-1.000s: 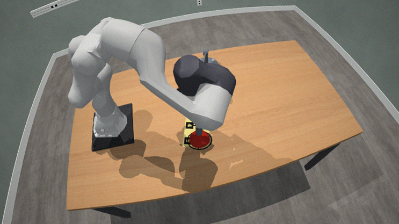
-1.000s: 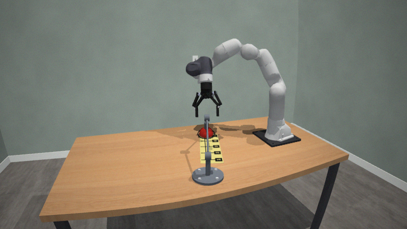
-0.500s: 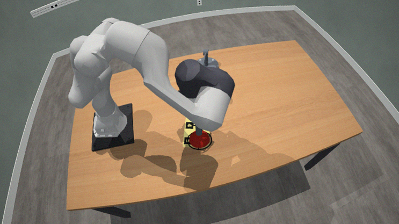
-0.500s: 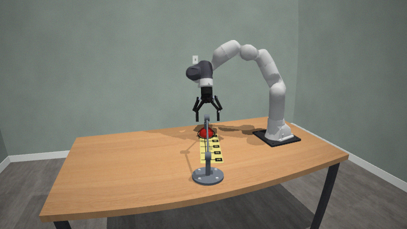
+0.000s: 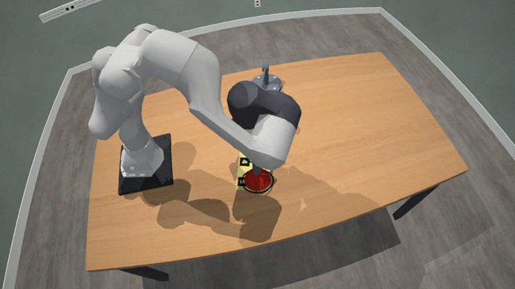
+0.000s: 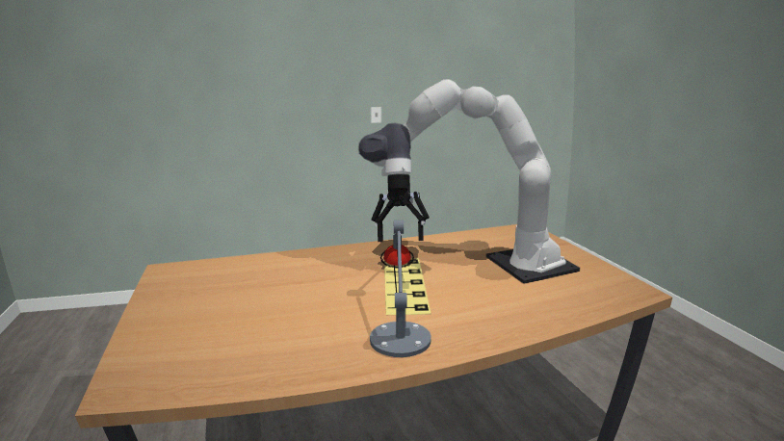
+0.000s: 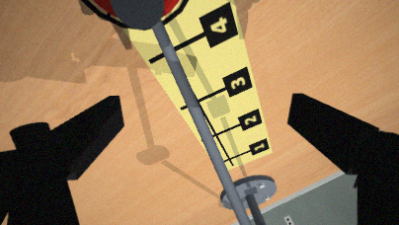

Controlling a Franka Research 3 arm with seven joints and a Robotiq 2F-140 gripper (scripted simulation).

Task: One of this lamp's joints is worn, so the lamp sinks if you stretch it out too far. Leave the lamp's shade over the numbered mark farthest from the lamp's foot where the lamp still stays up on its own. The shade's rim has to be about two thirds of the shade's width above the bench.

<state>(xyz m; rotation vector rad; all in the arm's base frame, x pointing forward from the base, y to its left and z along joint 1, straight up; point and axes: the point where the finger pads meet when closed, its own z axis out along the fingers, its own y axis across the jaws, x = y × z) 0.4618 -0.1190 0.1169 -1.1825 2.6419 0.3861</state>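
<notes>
Right now the yellow strip is 13 cm below my hand, 8 cm to the left of it and 1 cm ahead of it. Round my hand: grey round foot (41 cm to the left, 15 cm ahead, 10 cm below).
</notes>
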